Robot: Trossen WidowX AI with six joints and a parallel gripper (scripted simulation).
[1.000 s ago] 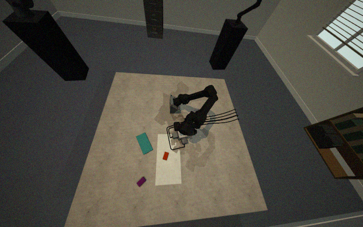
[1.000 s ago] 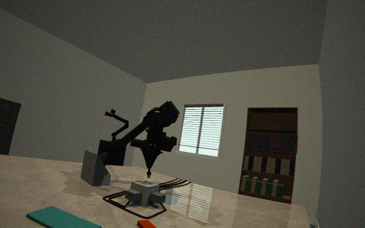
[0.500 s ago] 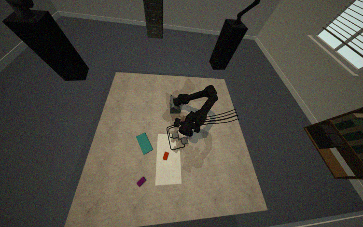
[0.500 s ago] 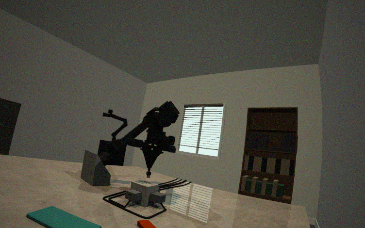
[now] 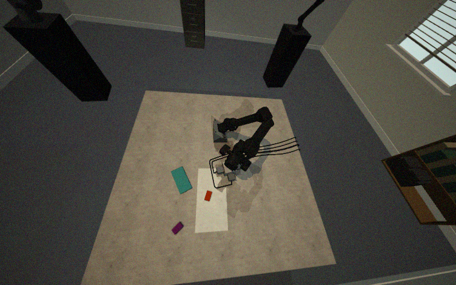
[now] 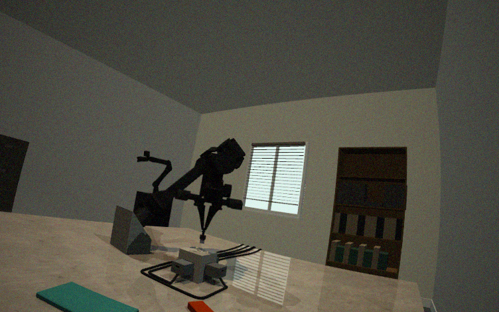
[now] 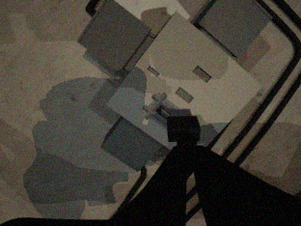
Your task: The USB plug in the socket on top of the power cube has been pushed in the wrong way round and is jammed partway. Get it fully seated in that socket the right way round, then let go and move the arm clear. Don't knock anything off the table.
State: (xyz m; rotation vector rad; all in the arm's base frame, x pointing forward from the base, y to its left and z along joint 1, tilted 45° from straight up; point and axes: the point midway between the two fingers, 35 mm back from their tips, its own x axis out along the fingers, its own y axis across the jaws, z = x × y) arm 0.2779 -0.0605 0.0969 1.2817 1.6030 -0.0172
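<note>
Right now the dark USB plug is 2 cm below my gripper tip. Round my gripper tip: teal flat block: 2 cm ahead, 33 cm to the right, 13 cm below; then purple block: 29 cm ahead, 36 cm to the right, 13 cm below; then orange block: 15 cm ahead, 17 cm to the right, 13 cm below.
</note>
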